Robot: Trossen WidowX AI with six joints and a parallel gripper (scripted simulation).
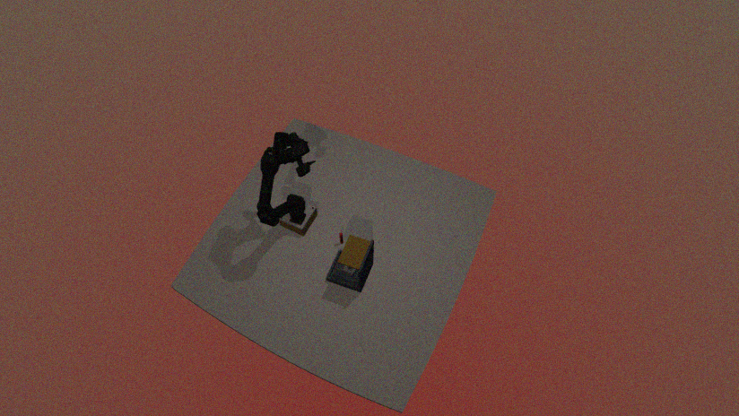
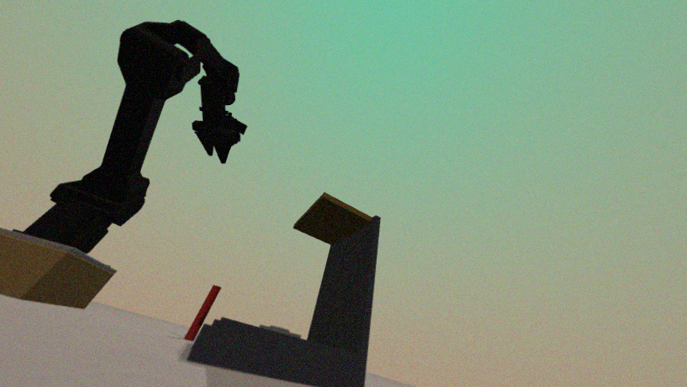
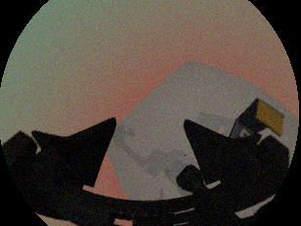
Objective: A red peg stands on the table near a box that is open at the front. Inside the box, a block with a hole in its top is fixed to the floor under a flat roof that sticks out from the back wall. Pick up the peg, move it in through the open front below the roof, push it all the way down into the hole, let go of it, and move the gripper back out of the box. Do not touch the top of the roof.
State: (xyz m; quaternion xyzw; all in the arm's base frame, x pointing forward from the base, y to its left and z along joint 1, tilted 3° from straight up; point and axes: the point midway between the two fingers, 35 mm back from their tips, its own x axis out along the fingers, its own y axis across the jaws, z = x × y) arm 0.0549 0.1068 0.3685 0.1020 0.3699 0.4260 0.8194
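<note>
The red peg is 180 mm ahead of my gripper tip, 150 mm to the right of it and 380 mm below it. Also, from my gripper tip: back wall: 360 mm ahead, 280 mm to the right, 300 mm below; yellow roof: 310 mm ahead, 280 mm to the right, 200 mm below.
</note>
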